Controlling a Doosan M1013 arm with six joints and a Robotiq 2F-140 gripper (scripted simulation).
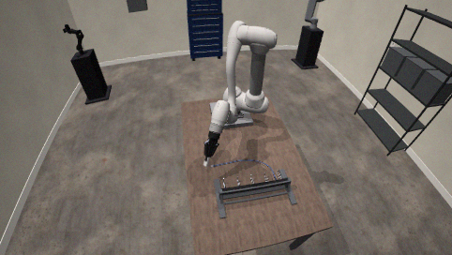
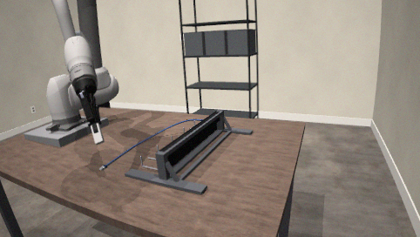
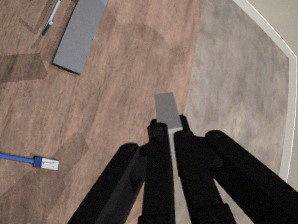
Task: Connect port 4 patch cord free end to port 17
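The plug is 60 mm behind my hand, 50 mm to the left of it and 160 mm below it.
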